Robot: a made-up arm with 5 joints. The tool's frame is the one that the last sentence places.
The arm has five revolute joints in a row. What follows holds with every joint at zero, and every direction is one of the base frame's.
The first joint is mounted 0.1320 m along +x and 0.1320 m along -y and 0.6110 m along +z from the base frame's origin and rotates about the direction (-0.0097, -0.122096, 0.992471), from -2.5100 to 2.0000 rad.
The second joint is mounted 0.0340 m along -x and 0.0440 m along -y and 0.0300 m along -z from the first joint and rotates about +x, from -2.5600 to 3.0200 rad.
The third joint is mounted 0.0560 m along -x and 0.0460 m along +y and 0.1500 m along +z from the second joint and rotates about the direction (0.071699, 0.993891, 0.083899), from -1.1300 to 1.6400 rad.
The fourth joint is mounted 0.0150 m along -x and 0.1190 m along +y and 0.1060 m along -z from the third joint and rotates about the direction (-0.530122, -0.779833, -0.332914), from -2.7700 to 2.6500 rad.
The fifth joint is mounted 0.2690 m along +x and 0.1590 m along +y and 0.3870 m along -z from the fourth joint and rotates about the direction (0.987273, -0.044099, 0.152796), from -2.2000 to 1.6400 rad.
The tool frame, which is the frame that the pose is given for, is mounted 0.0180 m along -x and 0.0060 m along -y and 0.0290 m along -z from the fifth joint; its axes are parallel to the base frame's.
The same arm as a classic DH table. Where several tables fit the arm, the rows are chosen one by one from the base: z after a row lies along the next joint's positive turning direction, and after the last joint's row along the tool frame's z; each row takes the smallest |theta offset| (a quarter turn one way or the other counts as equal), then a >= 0, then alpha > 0; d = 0 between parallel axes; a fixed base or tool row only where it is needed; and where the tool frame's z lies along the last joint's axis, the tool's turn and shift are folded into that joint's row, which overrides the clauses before.
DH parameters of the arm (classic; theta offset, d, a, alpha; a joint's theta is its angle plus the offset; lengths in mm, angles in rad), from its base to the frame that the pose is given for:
base (fixed): -0.0793 -370.5 142.0 0.1228
joint 1: -1.4921 964.6 47.3 -1.5805
joint 2: 1.5326 -94.4 -145.6 -1.4990
joint 3: -0.5143 286.2 89.4 -2.5699
joint 4: -0.4284 99.4 454.3 -2.1411
joint 5: 1.2650 158.6 -6.8 -1.4174
tool (fixed): -1.5262 -26.3 0.0 0.0000
Joint limits (rad, base to tool): -2.5100..2.0000 -2.5600..3.0200 -1.1300..1.6400 -2.7700..2.6500 -2.2000..1.6400

